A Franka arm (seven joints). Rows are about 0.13 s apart.
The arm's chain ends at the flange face. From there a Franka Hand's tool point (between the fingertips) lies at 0.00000 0.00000 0.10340 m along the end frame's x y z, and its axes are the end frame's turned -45 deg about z.
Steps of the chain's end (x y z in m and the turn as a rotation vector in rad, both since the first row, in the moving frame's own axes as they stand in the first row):
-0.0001 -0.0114 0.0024 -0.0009 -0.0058 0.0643
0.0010 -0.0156 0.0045 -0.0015 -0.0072 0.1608
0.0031 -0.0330 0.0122 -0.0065 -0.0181 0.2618
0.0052 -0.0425 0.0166 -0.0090 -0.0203 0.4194
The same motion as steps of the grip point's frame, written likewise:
0.0075 -0.0085 0.0024 0.0035 -0.0047 0.0643
0.0111 -0.0108 0.0045 0.0040 -0.0062 0.1608
0.0239 -0.0222 0.0122 0.0082 -0.0174 0.2618
0.0318 -0.0276 0.0166 0.0080 -0.0207 0.4194

